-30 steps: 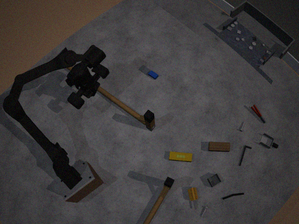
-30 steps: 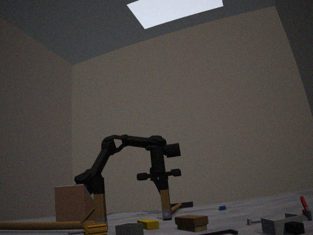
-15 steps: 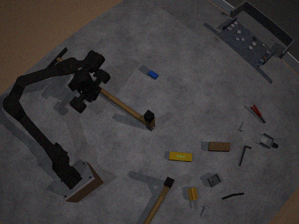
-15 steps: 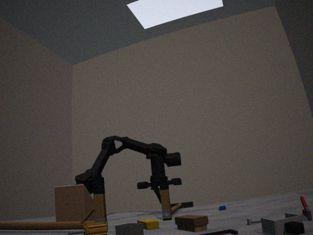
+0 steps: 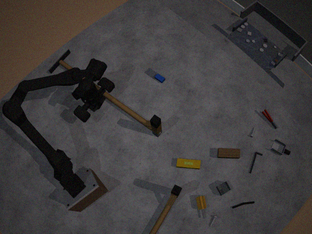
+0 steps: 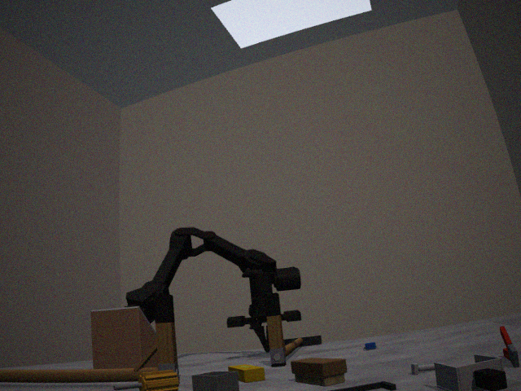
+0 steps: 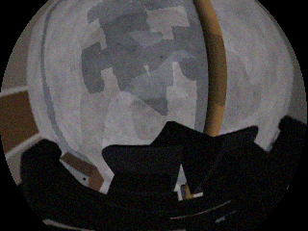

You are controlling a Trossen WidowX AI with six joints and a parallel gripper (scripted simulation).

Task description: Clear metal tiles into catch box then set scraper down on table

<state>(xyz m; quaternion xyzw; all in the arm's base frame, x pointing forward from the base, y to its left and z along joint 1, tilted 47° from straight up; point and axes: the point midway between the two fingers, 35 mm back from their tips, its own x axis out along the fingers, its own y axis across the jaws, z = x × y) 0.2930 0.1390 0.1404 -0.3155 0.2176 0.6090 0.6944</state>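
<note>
Now: gripper tip 60 mm short of the long scraper, 50 mm below it and 40 mm to the right of it. The rest, counted from my gripper tip: grey box (580 mm to the right, 70 mm ahead); yellow-handled tool (560 mm to the right, 30 mm behind); yellow block (420 mm to the right, 50 mm ahead).
</note>
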